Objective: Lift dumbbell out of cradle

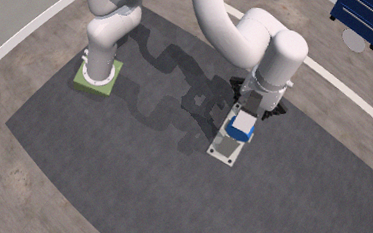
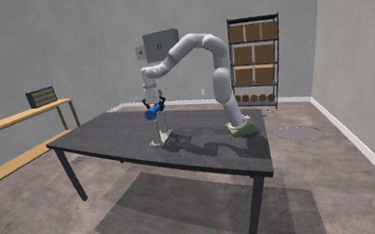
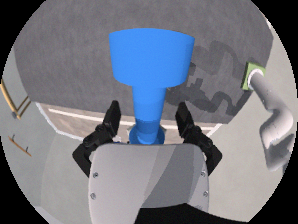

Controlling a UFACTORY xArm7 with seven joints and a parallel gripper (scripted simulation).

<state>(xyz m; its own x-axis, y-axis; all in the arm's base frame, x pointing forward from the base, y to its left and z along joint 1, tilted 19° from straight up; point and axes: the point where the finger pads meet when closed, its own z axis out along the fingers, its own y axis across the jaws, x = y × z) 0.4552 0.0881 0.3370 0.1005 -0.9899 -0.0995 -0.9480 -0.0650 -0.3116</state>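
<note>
My gripper is now right at the blue dumbbell. The rest, counted from my hand: grey cradle: 12 cm below.
</note>
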